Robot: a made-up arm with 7 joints.
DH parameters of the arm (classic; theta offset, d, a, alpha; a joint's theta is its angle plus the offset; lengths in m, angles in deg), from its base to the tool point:
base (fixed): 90 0.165 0 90
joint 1: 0 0.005 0.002 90
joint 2: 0 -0.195 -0.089 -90
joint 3: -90 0.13 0.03 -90
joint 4: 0 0.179 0.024 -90
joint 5: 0 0.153 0.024 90
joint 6: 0 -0.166 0.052 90
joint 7: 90 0.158 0.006 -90
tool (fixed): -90 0.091 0 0
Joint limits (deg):
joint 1: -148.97..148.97
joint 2: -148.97..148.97
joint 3: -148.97..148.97
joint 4: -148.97..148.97
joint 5: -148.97..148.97
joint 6: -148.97..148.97
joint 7: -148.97..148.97
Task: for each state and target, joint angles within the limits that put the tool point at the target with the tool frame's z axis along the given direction. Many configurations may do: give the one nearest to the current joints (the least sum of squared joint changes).
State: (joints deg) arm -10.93 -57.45 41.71 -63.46 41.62 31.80 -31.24
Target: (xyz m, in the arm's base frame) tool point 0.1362 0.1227 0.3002 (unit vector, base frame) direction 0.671 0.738 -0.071
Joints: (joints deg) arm -36.11 -18.09 50.68 -79.63 66.84 25.70 -78.98
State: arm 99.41 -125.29 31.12 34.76 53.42 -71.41 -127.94
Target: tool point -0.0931 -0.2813 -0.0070 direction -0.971 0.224 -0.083
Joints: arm 136.53 -147.11 27.15 -2.96 22.85 -75.08 -134.24
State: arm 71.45 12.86 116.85 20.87 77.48 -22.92 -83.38
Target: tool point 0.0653 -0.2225 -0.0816 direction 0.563 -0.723 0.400
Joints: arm 103.16 27.37 122.36 -11.65 71.75 -12.88 -101.88
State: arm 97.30 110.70 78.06 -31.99 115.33 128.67 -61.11
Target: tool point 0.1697 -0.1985 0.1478 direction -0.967 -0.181 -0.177
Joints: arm 122.34 104.05 31.01 -63.00 148.97 117.84 -32.72
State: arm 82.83 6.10 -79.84 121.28 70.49 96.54 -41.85
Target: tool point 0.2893 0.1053 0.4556 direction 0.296 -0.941 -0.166
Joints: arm 40.56 -40.47 -74.14 119.48 109.07 132.90 -10.10
